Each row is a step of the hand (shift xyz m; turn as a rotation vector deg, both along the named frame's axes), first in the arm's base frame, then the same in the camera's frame.
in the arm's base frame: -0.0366 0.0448 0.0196 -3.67 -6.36 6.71
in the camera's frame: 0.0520 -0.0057 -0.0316 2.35 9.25 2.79
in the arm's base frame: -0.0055 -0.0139 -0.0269 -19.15 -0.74 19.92
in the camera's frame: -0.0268 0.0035 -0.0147 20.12 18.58 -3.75
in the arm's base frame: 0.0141 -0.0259 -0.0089 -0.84 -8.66 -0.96
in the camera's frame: -0.0261 0.0081 0.0141 -5.60 6.55 1.51
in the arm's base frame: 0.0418 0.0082 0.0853 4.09 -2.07 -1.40
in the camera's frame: 0.0567 0.0021 0.0766 -3.47 -1.26 3.05
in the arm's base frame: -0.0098 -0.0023 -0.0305 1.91 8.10 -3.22
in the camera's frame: -0.0214 -0.0041 -0.0236 1.82 -8.28 -2.79
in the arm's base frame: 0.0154 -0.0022 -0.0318 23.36 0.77 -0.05
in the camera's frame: -0.0297 -0.0187 -0.0048 -6.42 -13.61 17.89
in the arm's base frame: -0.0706 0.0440 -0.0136 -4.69 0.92 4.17
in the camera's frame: 0.0365 0.0016 -0.0760 5.05 3.47 -1.65
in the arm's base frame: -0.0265 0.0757 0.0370 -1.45 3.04 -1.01
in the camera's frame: 0.0804 -0.0279 -0.0238 1.47 -1.83 -2.62
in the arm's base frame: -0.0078 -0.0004 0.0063 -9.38 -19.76 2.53
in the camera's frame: 0.0068 0.0070 -0.0025 -7.06 20.86 0.23
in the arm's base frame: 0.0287 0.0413 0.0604 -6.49 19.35 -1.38
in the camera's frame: 0.0614 -0.0244 0.0426 12.32 -11.28 -11.80
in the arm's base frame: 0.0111 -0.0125 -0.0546 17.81 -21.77 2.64
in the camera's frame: -0.0516 -0.0171 -0.0174 -16.12 7.24 22.04
